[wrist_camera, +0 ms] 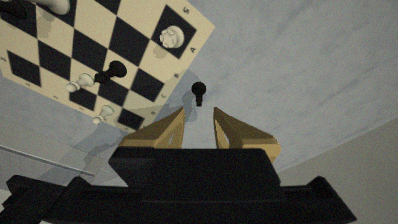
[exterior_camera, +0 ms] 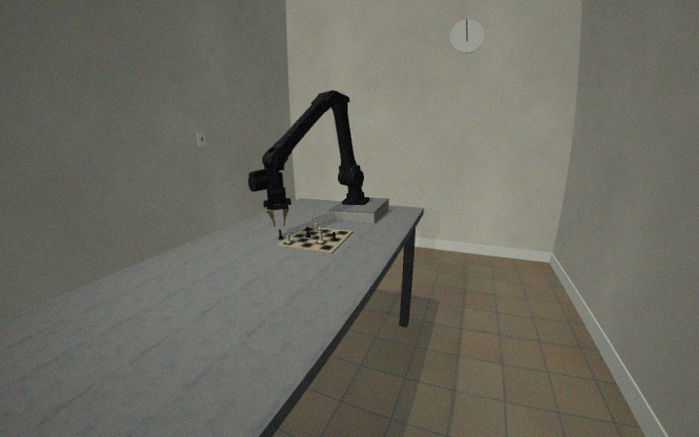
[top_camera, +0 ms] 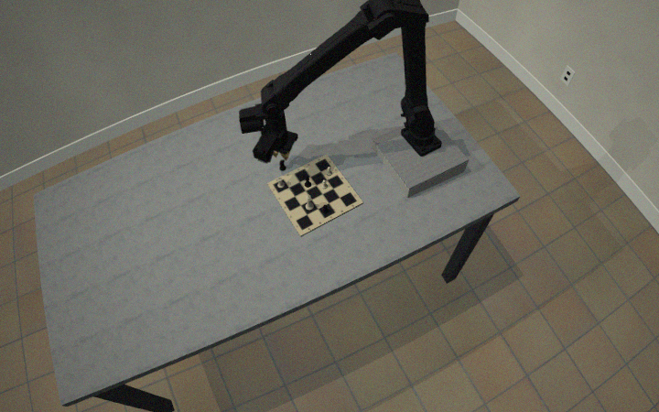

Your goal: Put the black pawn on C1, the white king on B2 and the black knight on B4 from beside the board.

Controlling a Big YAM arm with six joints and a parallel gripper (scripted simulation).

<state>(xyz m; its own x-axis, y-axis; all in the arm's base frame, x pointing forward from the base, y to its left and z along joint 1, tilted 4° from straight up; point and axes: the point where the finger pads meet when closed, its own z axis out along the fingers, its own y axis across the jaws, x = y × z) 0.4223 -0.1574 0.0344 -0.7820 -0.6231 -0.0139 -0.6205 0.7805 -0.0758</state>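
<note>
The black chess piece lies 4 cm behind my hand, 10 cm to the left of it and 3 cm below it. Also, from my hand: chessboard (4 cm behind, 14 cm to the left, 6 cm below); then white king (18 cm to the left, 2 cm below); then black pawn (4 cm behind, 22 cm to the left, 4 cm below).
</note>
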